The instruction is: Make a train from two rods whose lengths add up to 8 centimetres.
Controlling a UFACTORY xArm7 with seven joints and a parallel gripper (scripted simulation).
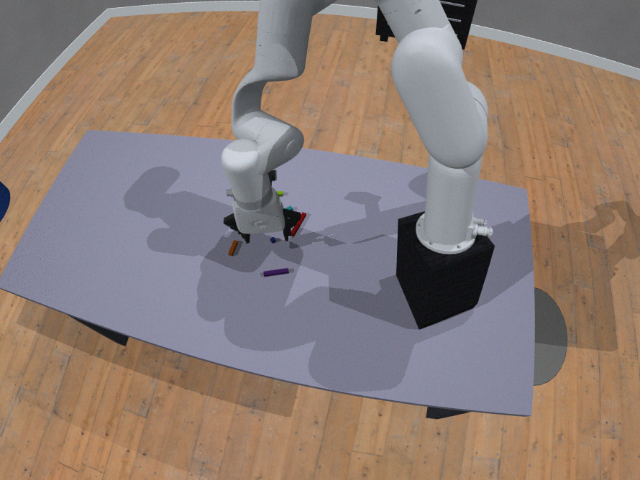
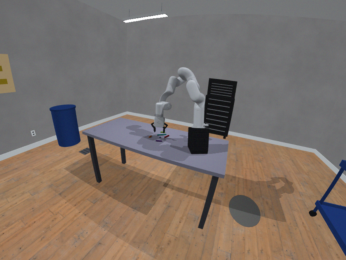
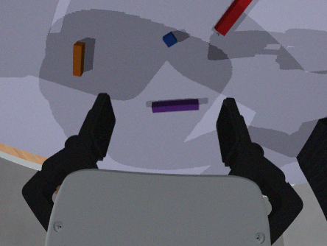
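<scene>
My hand is 1 cm short of the small blue rod, 3 cm to the left of it and 8 cm above it. Round my hand: purple rod (3 cm behind, 5 cm to the left, 8 cm below); then red rod (4 cm behind, 9 cm to the right, 8 cm below); then orange rod (10 cm ahead, 2 cm to the left, 8 cm below).
</scene>
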